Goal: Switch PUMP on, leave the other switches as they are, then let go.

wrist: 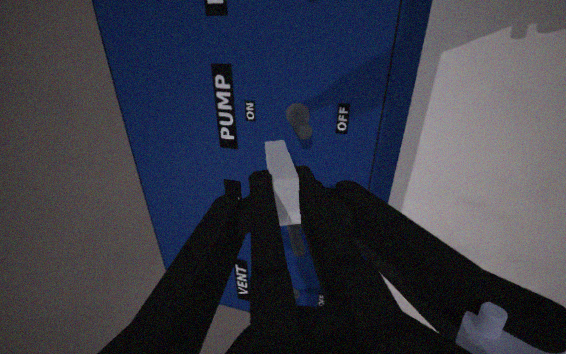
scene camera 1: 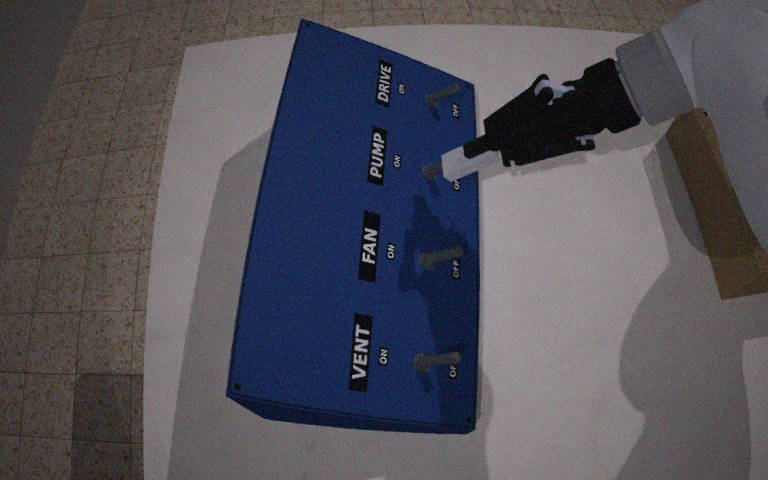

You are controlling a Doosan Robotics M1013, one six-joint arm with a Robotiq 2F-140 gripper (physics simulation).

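Places are measured from the arm's base along level axes (x back, y up, z left), in centimetres.
Where they show: gripper, fingertip midpoint: (wrist: 275, 158) (scene camera 1: 446, 168).
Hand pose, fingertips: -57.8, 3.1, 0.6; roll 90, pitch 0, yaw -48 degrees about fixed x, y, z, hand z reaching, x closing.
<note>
Things, the pixels of their top centre, and the offset from my fingertips, as dx, dy, dz. Level surfaces: height alone.
- blue switch panel, surface height: dy +1.4
- PUMP lever, top centre: (wrist: 284, 129) (scene camera 1: 446, 156) +0.4, -0.9, -2.3
- DRIVE lever, top centre: (scene camera 1: 446, 84) +1.5, -0.9, -14.2
- FAN lever, top centre: (wrist: 283, 246) (scene camera 1: 445, 248) -0.7, -0.9, +9.7
- VENT lever, top centre: (scene camera 1: 442, 355) -1.8, -0.9, +21.6
- white table, surface height: dy -13.9
The blue switch panel (scene camera 1: 317, 198) (wrist: 170, 125) has levers labelled DRIVE, PUMP, FAN and VENT. The PUMP lever (scene camera 1: 432, 170) (wrist: 300, 121) is partly hidden behind the fingertips in the scene view. In the wrist view its small end sits slightly to the OFF side of its base, foreshortened; its exact tilt is hard to tell. My gripper (scene camera 1: 453, 164) (wrist: 275, 158) is shut and empty, its pale fingertips together by the PUMP lever; contact cannot be told. The DRIVE lever (scene camera 1: 444, 95), FAN lever (scene camera 1: 444, 255) and VENT lever (scene camera 1: 438, 360) lean toward OFF.
The panel stands on a white table (scene camera 1: 555, 237). The DRIVE and FAN levers stand on either side of PUMP. A brown block (scene camera 1: 719, 215) lies by the pale arm at the right. Tiled floor (scene camera 1: 84, 226) shows beyond the table.
</note>
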